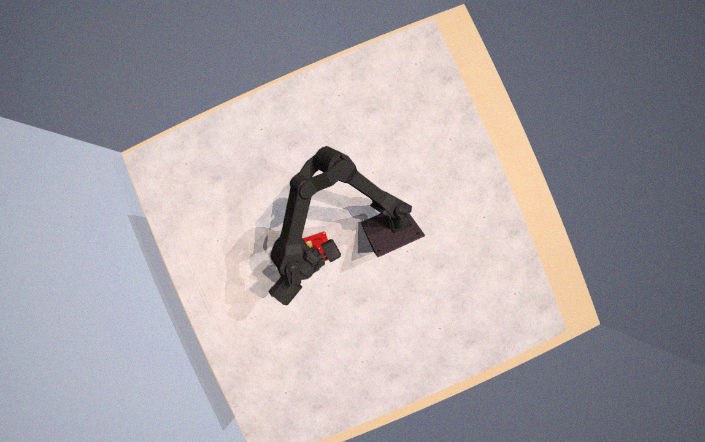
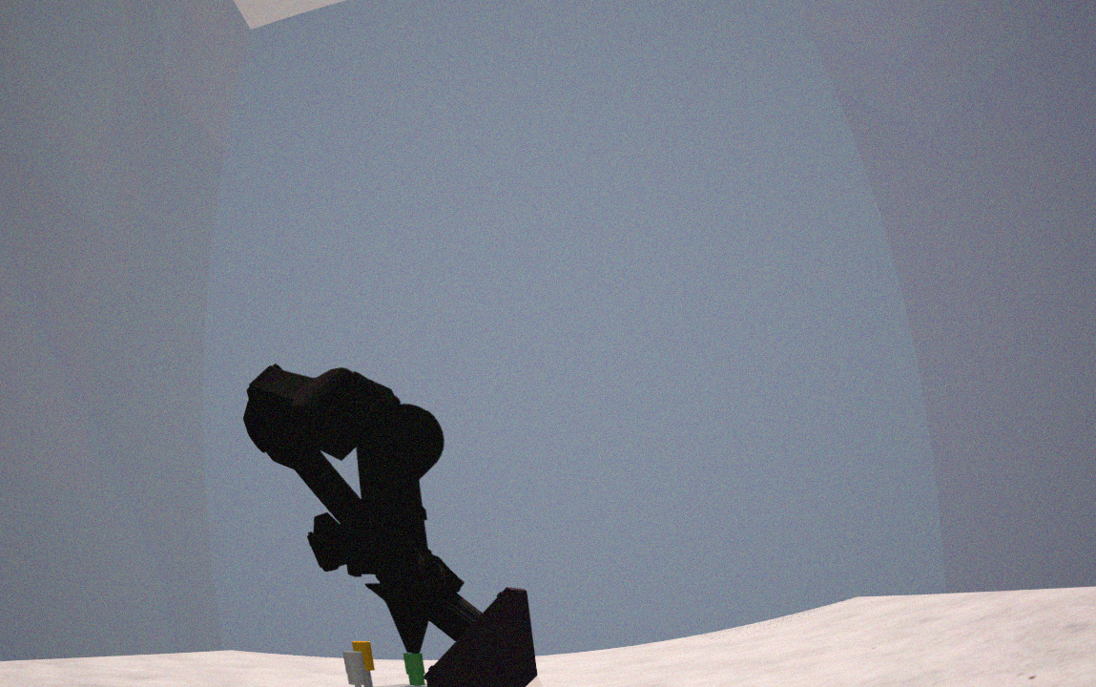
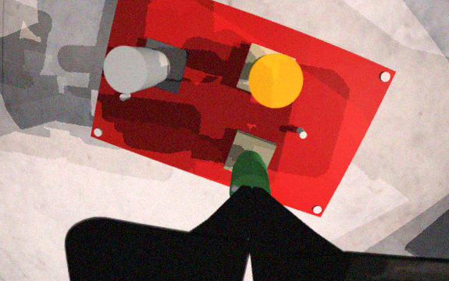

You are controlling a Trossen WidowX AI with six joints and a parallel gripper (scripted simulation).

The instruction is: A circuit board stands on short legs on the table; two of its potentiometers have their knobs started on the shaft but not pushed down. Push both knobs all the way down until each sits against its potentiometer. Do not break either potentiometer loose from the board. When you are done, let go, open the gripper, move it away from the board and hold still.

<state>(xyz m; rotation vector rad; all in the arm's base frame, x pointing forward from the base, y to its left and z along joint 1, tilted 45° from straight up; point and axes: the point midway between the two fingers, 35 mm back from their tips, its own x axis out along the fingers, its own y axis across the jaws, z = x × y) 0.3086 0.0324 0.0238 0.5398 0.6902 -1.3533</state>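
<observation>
Right now my gripper tip is 1 cm above the green knob. Also, from my gripper tip: grey knob (6 cm ahead, 4 cm to the right, 1 cm below).
</observation>
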